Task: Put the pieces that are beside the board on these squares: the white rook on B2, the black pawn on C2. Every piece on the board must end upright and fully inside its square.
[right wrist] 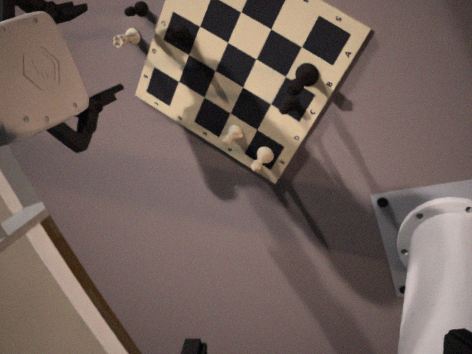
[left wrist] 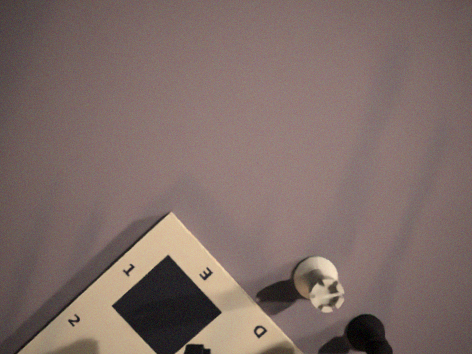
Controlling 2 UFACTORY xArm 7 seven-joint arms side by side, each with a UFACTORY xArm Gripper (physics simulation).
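Frame: origin at the left arm's base, x ahead, y left, z up, level; centimetres.
Seen in the pictures: left gripper, fingertip midpoint: [right wrist: 96, 51]; left arm's base at its link origin: [right wrist: 450, 242].
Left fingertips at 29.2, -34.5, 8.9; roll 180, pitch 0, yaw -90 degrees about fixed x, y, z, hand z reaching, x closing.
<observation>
Offsets run from my left fingertips to a thing's top centre, as dx, dy, dz. "spot": to the spot under its first point.
The white rook @[+1.4, -0.4, -5.6] [left wrist: 319, 280] [right wrist: 129, 36] stands upright beside the board @[-10.8, +7.3, -8.3] [left wrist: 171, 231] [right wrist: 361, 32]. The black pawn @[-1.4, -2.9, -5.7] [left wrist: 366, 332] [right wrist: 140, 8] stands near it, partly cut off in the left wrist view. Square B2 @[spot: -11.0, +2.1, -8.3] [right wrist: 220, 20] is dark and bare; light square C2 @[spot: -8.4, +4.4, -8.3] [right wrist: 208, 47] is bare, with a shadow across it. My left gripper [right wrist: 96, 51] is open, its fingers on either side of the rook's line but apart from it; one fingertip shows at the left wrist view's bottom edge. My right gripper [right wrist: 326, 344] is open and empty, away from the board and both pieces.
White pieces stand on E4 @[-7.6, +15.0, -5.1] [right wrist: 234, 133] and E5 @[-10.3, +18.7, -3.9] [right wrist: 264, 156]. A black piece @[-18.5, +10.7, -1.9] [right wrist: 306, 75] stands around B5, with another dark shape on C5 and one on C1. A white robot base [right wrist: 440, 250] stands right of the board; a wood-edged box [right wrist: 65, 280] lies lower left.
</observation>
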